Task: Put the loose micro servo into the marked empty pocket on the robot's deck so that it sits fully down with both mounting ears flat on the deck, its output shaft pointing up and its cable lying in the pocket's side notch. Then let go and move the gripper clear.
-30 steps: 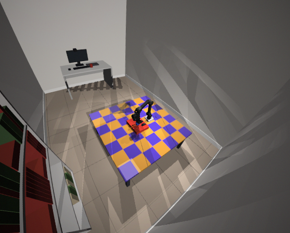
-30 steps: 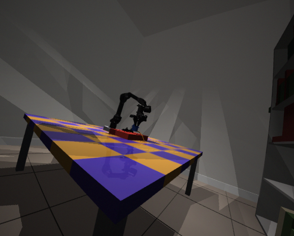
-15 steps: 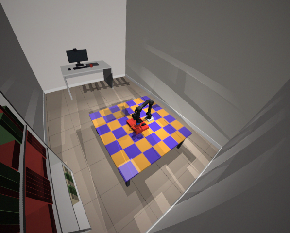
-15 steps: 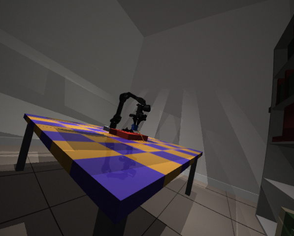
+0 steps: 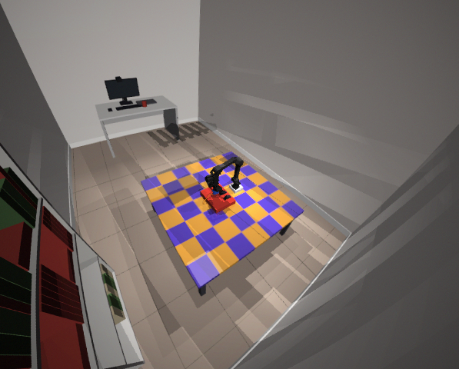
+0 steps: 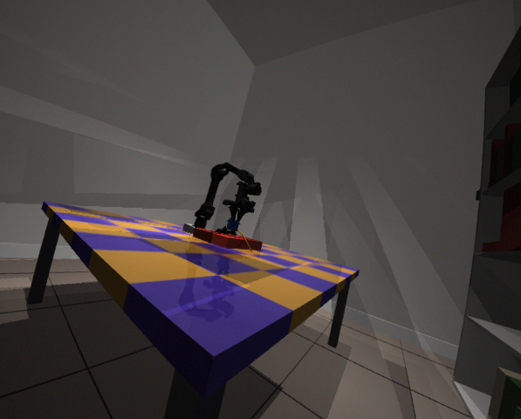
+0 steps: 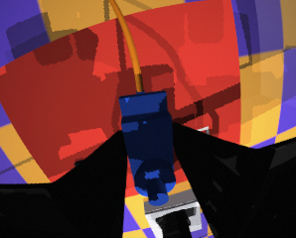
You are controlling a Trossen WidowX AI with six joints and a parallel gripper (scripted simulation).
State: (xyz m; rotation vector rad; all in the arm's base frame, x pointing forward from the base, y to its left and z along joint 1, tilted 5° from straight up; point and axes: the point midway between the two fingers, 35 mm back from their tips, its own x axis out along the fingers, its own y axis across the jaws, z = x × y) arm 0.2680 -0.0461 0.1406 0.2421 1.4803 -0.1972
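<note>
Right now the red robot deck is 2 cm ahead of my gripper tip, 2 cm to the left of it and 10 cm below it.
</note>
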